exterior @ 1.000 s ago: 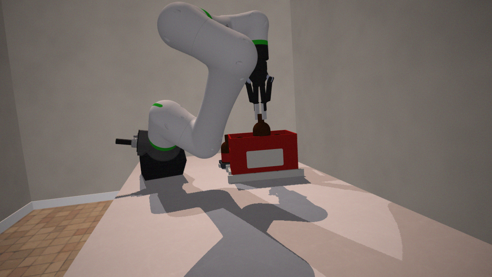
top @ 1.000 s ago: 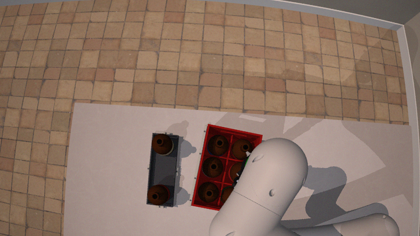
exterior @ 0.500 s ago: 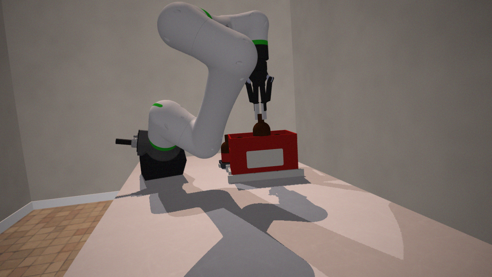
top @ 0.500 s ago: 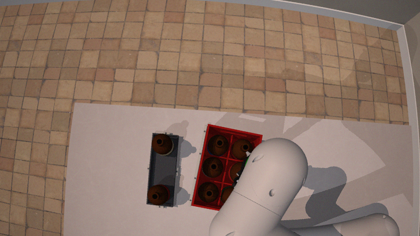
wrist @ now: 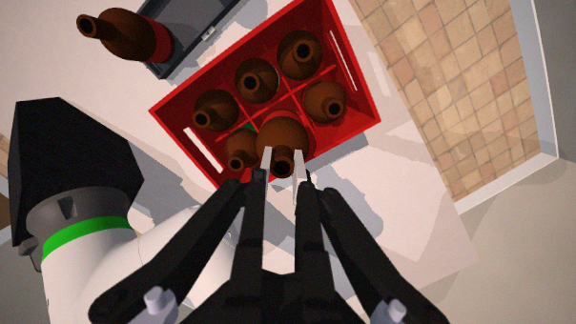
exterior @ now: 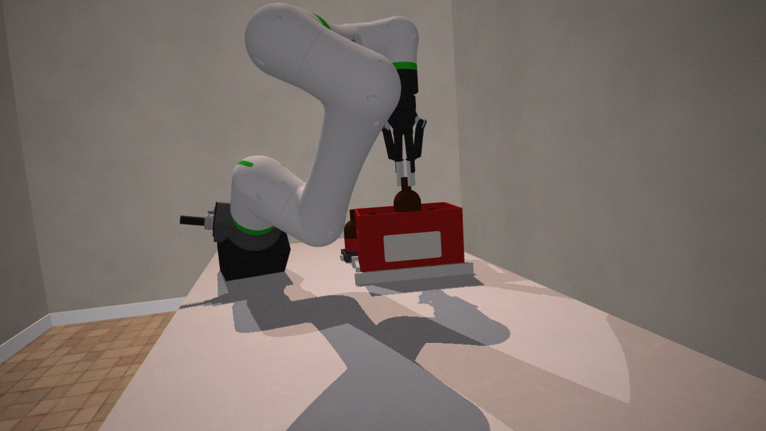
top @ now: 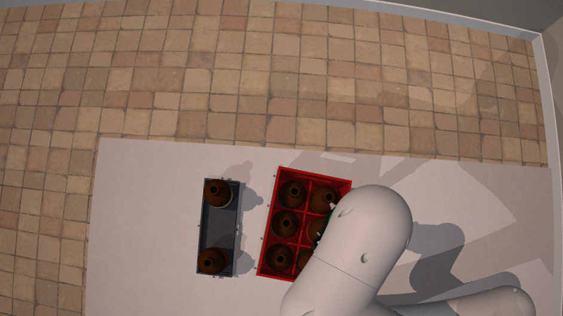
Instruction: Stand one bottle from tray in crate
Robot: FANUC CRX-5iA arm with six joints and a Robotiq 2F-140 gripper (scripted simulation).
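My gripper is now 10 mm short of the red crate, 40 mm to the right of it and 190 mm above it. From my hand the other things lie so: dark grey tray (10 mm ahead, 270 mm to the left, 260 mm below).
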